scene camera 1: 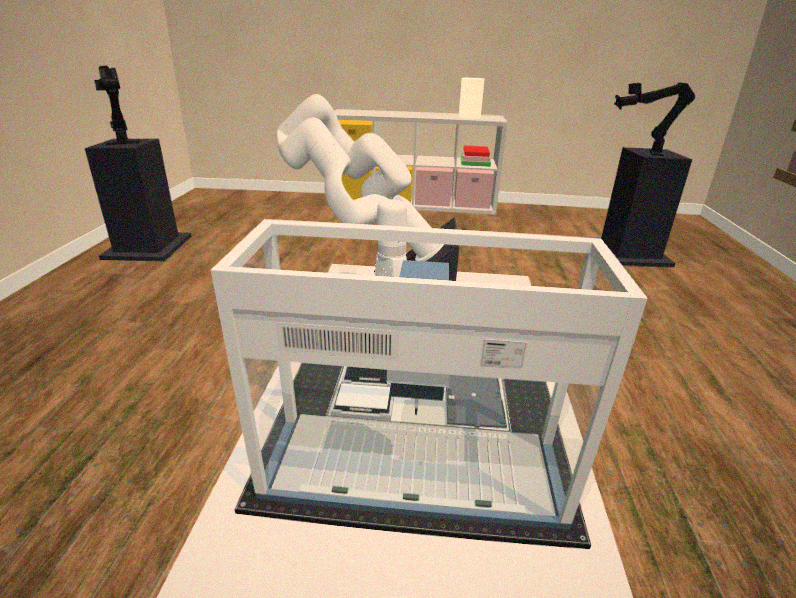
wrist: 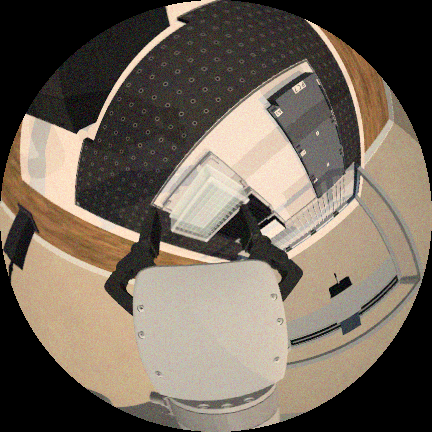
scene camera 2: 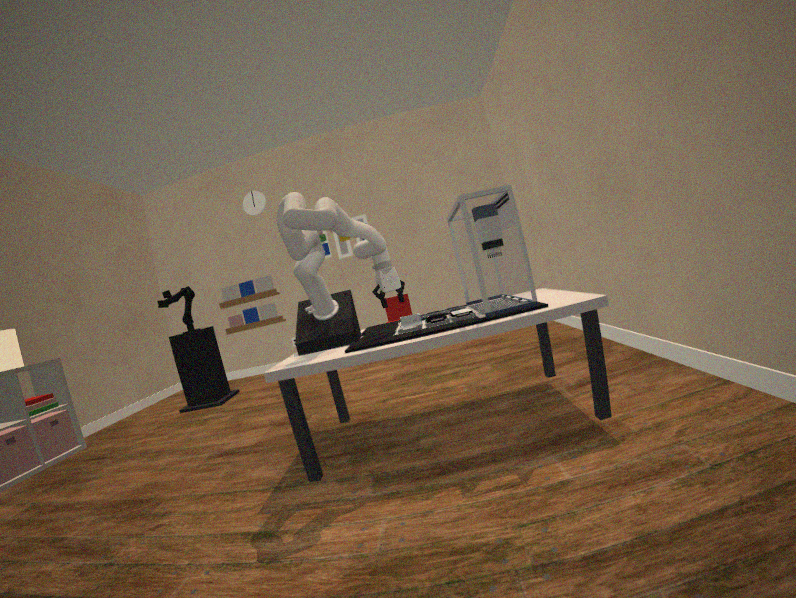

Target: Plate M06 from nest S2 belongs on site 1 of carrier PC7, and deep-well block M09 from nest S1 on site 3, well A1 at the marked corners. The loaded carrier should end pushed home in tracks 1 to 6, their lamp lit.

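Places are measured from the arm's base along level axes (x back, y right, z up), in millimetres.
Pixels of known places: gripper, fingertip midpoint: [wrist: 198, 214] [scene camera 2: 394, 304]; arm's base, link origin: [scene camera 1: 431, 249] [scene camera 2: 326, 310].
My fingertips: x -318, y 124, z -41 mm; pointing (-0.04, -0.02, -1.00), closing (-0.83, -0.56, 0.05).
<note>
Ahead of a thing's pixels: the offset from my fingertips to its top centre. Level surfaces: height alone.
Carrier PC7 {dy -210, dx -183, dz -85 mm} [wrist: 309, 131] [scene camera 1: 476, 402] is a long dark grey tray with its label readable in the wrist view; its sites show no labware. A pale translucent block {dy +44, dx -53, dz -55 mm} [wrist: 207, 205] [scene camera 2: 409, 321], apparently deep-well block M09, sits near the robot end; its labels are unreadable. My gripper [wrist: 198, 214] [scene camera 2: 391, 301] is open and empty, above the block and apart from it. A flat white plate [wrist: 272, 226] [scene camera 1: 363, 397], apparently M06, lies beyond a black area. The ribbed track deck [scene camera 1: 411, 460] [wrist: 322, 212] has several dark green lamps along its front; track numbers are unreadable.
A pale gantry frame [scene camera 1: 424, 312] [scene camera 2: 522, 244] [wrist: 409, 279] stands around the track deck, with upright posts and a top beam. A black perforated board {dz -114 mm} [wrist: 165, 100] lies beside the labware area. The arm's black pedestal [scene camera 2: 328, 331] stands at the robot end.
</note>
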